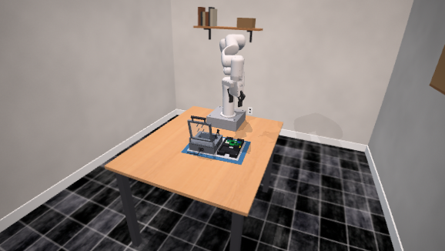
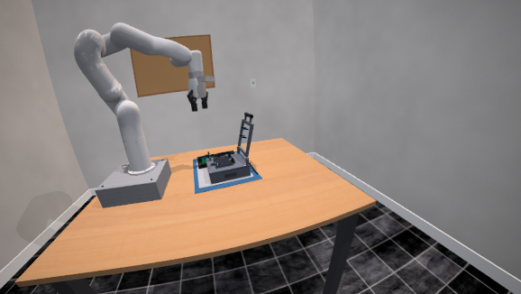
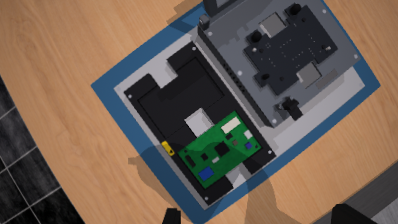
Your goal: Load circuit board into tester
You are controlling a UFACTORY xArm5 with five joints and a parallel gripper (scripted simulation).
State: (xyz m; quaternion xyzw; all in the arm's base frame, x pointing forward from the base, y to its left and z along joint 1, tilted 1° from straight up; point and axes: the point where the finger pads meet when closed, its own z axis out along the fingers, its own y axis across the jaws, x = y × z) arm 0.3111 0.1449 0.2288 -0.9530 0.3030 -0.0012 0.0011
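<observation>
Now: the green circuit board 290 mm below my hand. From my hand the other things lie so: clear-windowed lid (190 mm ahead, 160 mm to the right, 130 mm below); then tester (100 mm ahead, 130 mm to the right, 200 mm below).
</observation>
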